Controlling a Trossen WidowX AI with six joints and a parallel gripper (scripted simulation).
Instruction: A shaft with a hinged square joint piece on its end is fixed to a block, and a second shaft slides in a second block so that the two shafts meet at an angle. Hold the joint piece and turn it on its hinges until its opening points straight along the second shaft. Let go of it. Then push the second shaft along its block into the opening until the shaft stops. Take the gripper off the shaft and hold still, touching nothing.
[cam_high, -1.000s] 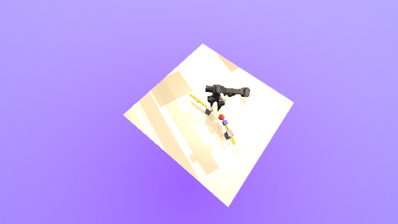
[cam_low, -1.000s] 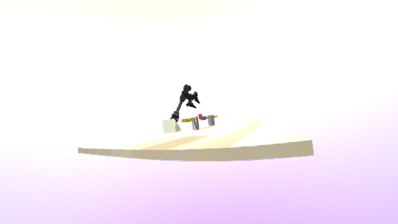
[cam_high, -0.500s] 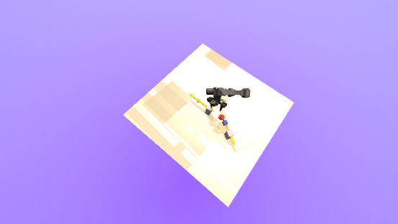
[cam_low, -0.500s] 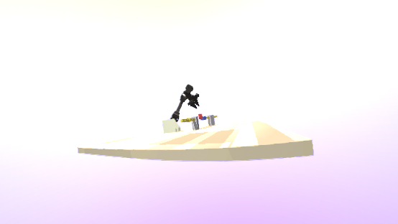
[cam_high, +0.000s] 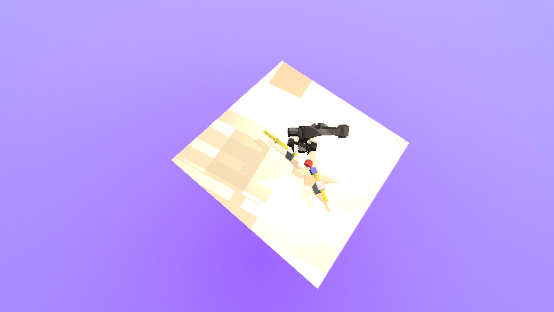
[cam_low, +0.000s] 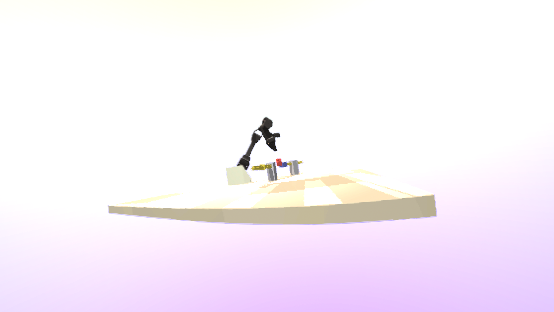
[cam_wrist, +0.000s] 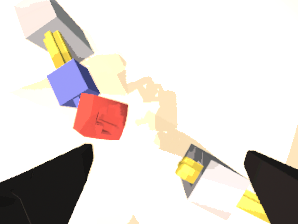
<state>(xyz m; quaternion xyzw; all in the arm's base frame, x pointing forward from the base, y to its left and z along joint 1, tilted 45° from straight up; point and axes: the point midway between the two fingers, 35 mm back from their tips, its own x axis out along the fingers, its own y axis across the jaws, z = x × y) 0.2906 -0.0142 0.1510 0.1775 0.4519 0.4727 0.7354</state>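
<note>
The red joint piece lies 80 mm below my gripper tip, 70 mm to the left of it and 20 mm behind it.
</note>
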